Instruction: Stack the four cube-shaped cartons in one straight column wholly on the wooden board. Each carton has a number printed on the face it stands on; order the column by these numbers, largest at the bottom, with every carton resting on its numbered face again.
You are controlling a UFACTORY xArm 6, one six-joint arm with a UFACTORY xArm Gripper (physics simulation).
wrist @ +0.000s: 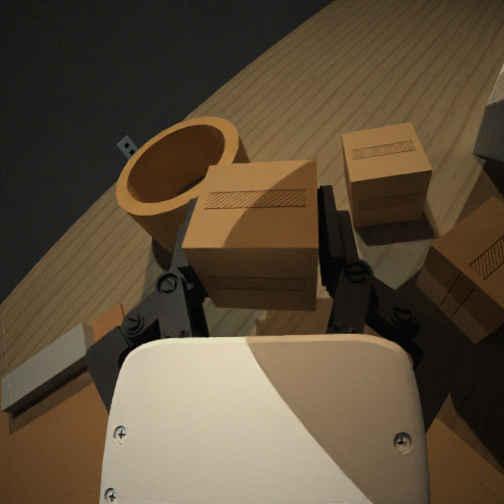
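My gripper (pixel 257 220) is shut on a brown cube carton (pixel 255 232), with one dark finger on each side of it. The carton shows a hatched tape strip on the face toward the camera; no number is visible. A smaller-looking carton (pixel 386 172) stands on the table beyond and to the right. A third carton (pixel 470 267) lies tilted at the right edge. The wooden board (pixel 45 450) appears as an orange-brown surface at the bottom left and bottom right, mostly hidden by my wrist housing. A fourth carton is not clearly seen.
An orange-brown open cylinder (pixel 175 170) stands just behind and left of the held carton. A grey block (pixel 42 367) lies at the left by the board. A grey object (pixel 492 125) sits at the right edge. The table's far edge runs diagonally across the upper left.
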